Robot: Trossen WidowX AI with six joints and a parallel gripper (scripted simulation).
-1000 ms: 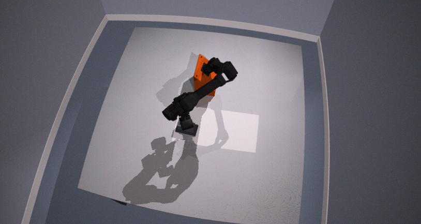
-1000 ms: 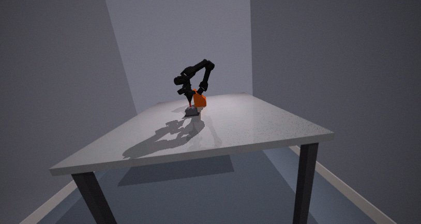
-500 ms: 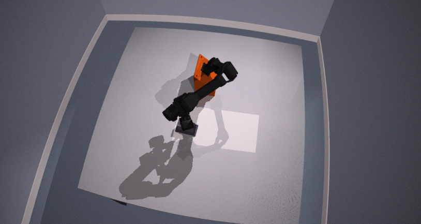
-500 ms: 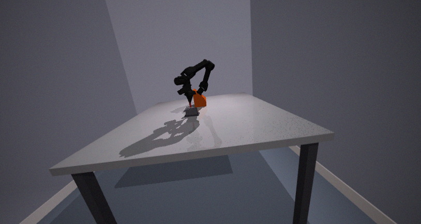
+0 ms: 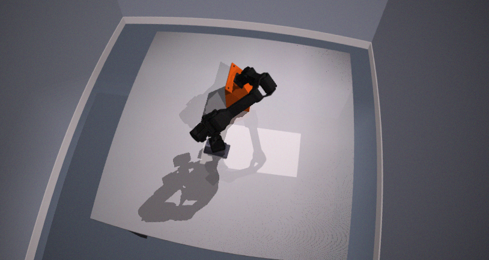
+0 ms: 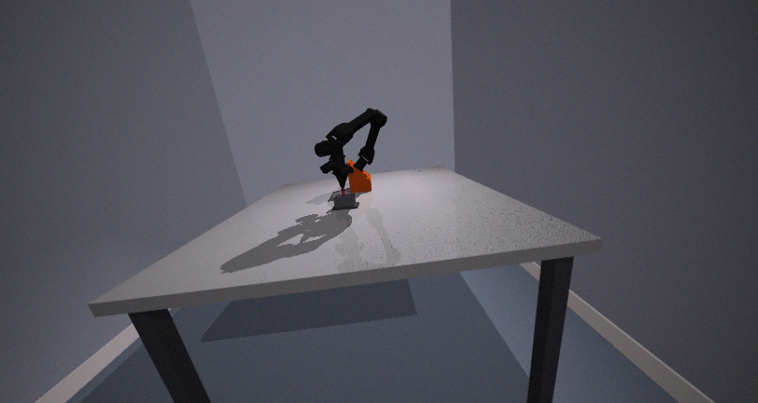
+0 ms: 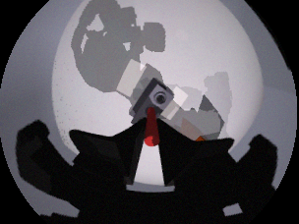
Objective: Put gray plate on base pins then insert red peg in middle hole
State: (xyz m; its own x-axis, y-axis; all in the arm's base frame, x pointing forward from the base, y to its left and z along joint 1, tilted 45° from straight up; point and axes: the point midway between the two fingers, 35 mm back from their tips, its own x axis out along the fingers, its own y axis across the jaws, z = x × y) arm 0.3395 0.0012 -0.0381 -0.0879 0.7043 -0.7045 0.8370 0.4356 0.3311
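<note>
My gripper tip is now right at the red peg. From my gripper tip the other things lie so: gray plate (5 cm below).
</note>
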